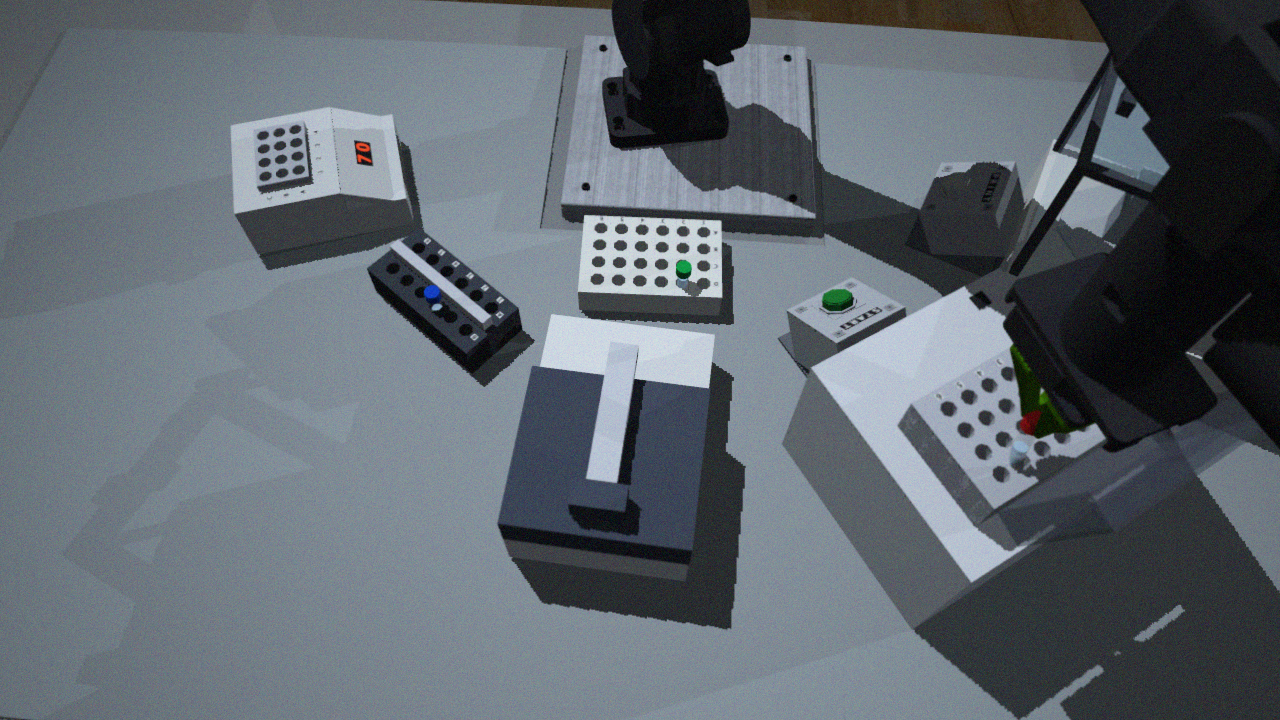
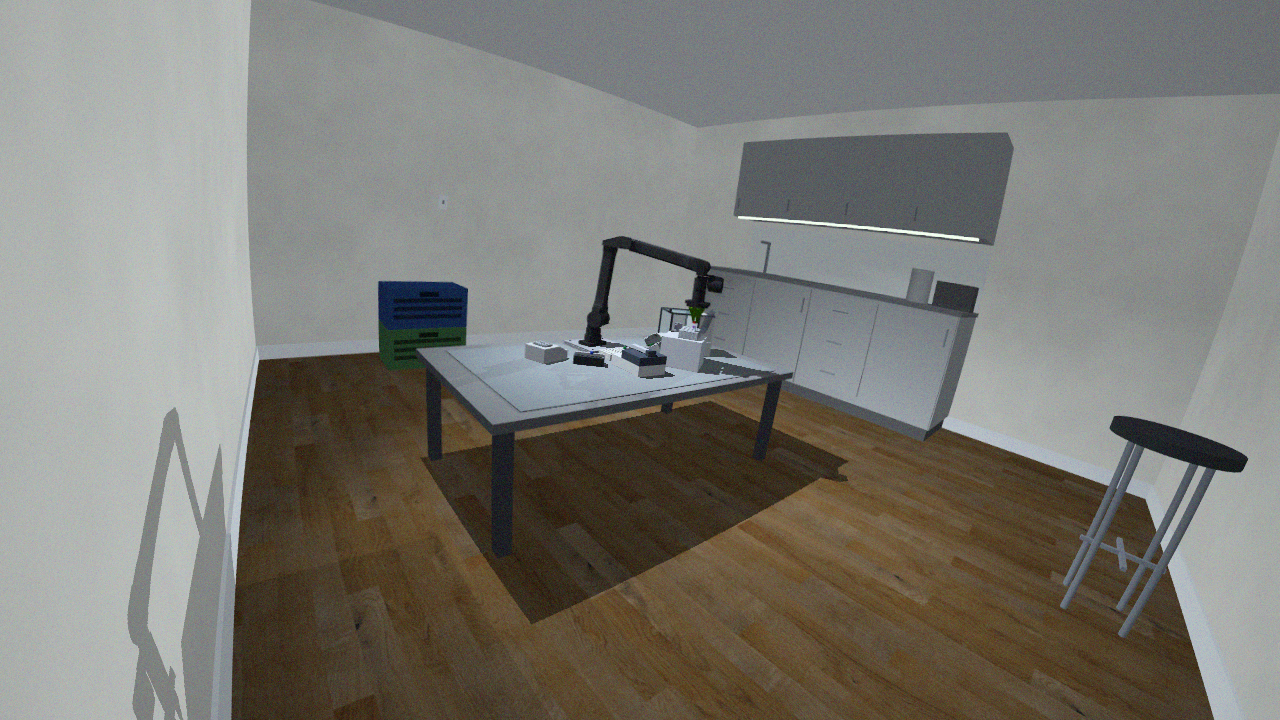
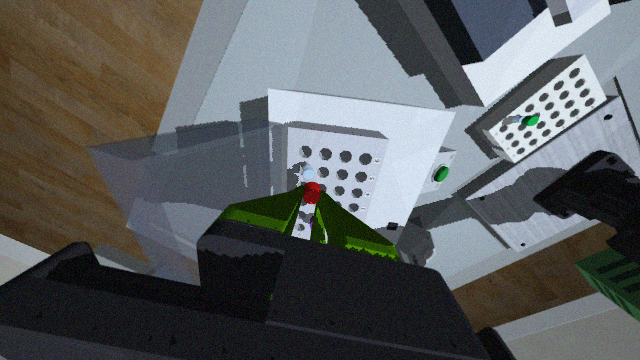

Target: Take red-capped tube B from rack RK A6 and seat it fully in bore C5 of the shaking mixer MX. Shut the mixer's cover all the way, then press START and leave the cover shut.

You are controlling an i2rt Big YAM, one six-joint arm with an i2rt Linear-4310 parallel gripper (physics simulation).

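Places are measured from the arm's base along level axes (x ahead, y left, z up), in centimetres.
Pixels of known places: gripper, fingertip midpoint: (image 1: 1037, 423) (image 2: 694, 323) (image 3: 310, 194); arm's base, origin of the base link: (image 1: 664, 113) (image 2: 592, 344) (image 3: 575, 185).
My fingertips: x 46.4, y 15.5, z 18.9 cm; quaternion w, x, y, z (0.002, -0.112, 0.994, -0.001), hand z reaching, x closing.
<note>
Ahead of a thing's pixels: the offset from my fingertips to its top centre. "spot": to the spot under its first point.
My gripper (image 1: 1036, 419) (image 2: 695, 321) (image 3: 310, 194) is shut on the red-capped tube B {dx +0.6, dy -0.6, dz +1.2 cm} (image 1: 1030, 422) (image 3: 312, 193), just below its red cap. The tube's pale blue body {spot: dx +1.2, dy -1.0, dz -1.7 cm} (image 1: 1018, 453) (image 3: 308, 173) shows over the bore block of the white mixer MX {spot: dx -7.8, dy -8.1, dz -7.0 cm} (image 1: 854, 380) (image 2: 682, 351) (image 3: 420, 130). Whether its lower end is above or inside a bore, and at which one, I cannot tell; the fingers hide some bores. The mixer's transparent cover {dx +4.2, dy +4.2, dz +7.2 cm} (image 3: 195, 167) stands open. The green START button {dx -18.7, dy -5.1, dz -13.0 cm} (image 1: 836, 299) (image 3: 441, 173) sits on a small box beside the mixer. The white rack {dx -27.8, dy -19.5, dz -17.4 cm} (image 1: 617, 304) holds a green-capped tube {dx -24.5, dy -17.2, dz -15.0 cm} (image 1: 683, 268) (image 3: 531, 120).
A dark-lidded box {dx -10.2, dy -25.0, dz -10.3 cm} (image 1: 554, 447) stands left of the mixer. A black rack {dx -26.2, dy -38.4, dz -15.7 cm} (image 1: 483, 335) with a blue-capped tube {dx -24.5, dy -38.9, dz -14.8 cm} (image 1: 431, 292) and a white device reading 70 {dx -41.1, dy -49.5, dz -13.5 cm} (image 1: 313, 219) stand farther left. A grey box {spot: dx -26.1, dy +8.3, dz -13.6 cm} (image 1: 962, 214) and a black-edged glass frame {dx -21.7, dy +20.8, dz +1.8 cm} (image 1: 1047, 219) stand behind the mixer.
</note>
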